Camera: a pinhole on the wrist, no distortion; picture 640 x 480 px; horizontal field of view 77.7 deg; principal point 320.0 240.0 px. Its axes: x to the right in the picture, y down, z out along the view. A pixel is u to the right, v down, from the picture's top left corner.
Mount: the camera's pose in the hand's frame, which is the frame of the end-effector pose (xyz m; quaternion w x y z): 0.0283 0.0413 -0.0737 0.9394 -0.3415 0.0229 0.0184
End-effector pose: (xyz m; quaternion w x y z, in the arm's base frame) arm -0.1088 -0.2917 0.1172 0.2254 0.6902 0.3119 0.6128
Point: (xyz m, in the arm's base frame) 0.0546 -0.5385 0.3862
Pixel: 312 407
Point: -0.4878 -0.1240 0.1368
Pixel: behind the camera
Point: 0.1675 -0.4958 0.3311
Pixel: 303 271
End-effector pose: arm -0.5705 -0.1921 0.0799 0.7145 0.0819 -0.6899 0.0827
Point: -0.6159 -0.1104 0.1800
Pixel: 553 128
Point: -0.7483 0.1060 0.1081
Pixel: 309 373
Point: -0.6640 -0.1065 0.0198
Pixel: 56 137
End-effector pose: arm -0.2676 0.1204 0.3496 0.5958 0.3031 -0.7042 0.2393
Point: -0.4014 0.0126 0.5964
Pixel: outside the picture
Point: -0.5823 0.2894 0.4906
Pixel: 468 407
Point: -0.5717 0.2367 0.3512
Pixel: 299 323
